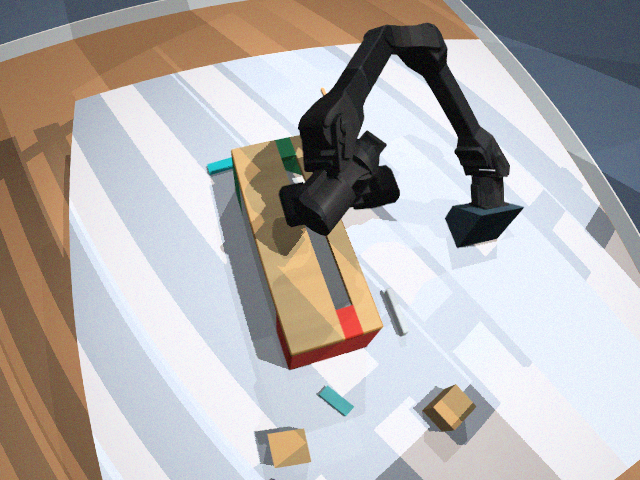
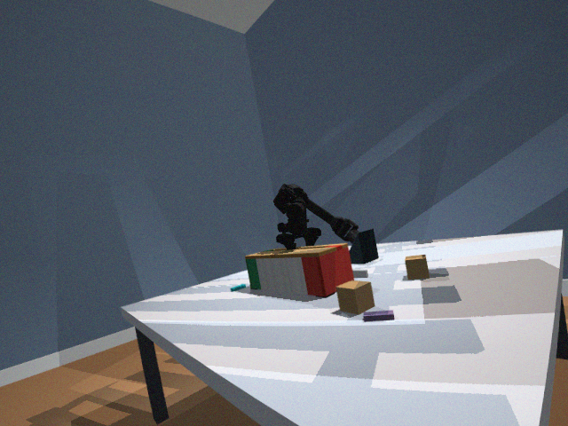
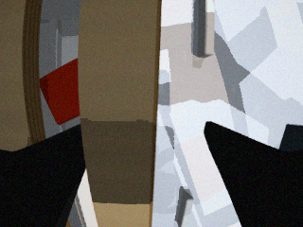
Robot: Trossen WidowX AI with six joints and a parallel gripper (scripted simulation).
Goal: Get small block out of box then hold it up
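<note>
The box lies 30 mm ahead of my gripper tip, 40 mm to the left of it and 30 mm below it. From my gripper tip the other things lie so: teal bar: 180 mm ahead, 210 mm to the right, 80 mm below; then red block: 60 mm ahead, 20 mm to the right; then purple bar: 200 mm ahead, 450 mm to the left, 80 mm below.
</note>
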